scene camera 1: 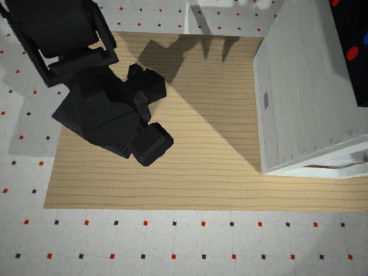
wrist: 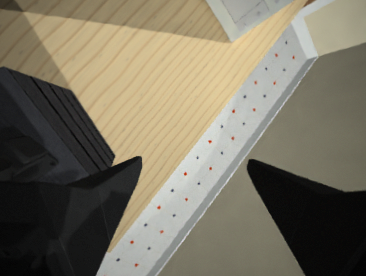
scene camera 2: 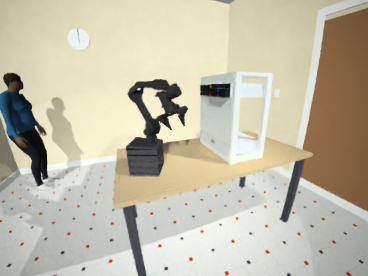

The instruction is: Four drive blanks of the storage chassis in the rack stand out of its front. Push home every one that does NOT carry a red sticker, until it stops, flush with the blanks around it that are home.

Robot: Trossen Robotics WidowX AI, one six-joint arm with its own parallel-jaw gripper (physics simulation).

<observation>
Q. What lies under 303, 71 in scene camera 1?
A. A white rack.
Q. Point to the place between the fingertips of my gripper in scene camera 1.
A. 150, 140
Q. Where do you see a white rack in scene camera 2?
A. At 219, 112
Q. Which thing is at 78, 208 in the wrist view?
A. My gripper.
</observation>
